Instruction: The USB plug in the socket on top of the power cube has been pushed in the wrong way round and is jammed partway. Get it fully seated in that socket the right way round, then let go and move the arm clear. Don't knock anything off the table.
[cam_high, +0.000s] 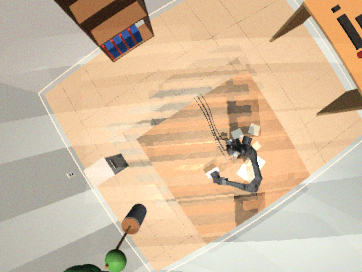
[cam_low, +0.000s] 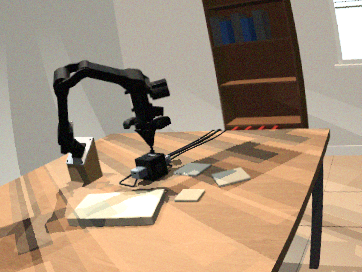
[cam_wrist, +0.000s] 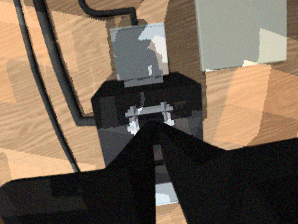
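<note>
Now: gripper tip 2 cm above the dark USB plug. From my gripper tip the other things lie so: silver-framed socket: 4 cm below; flat white slab: 6 cm ahead, 29 cm to the right, 9 cm below.
</note>
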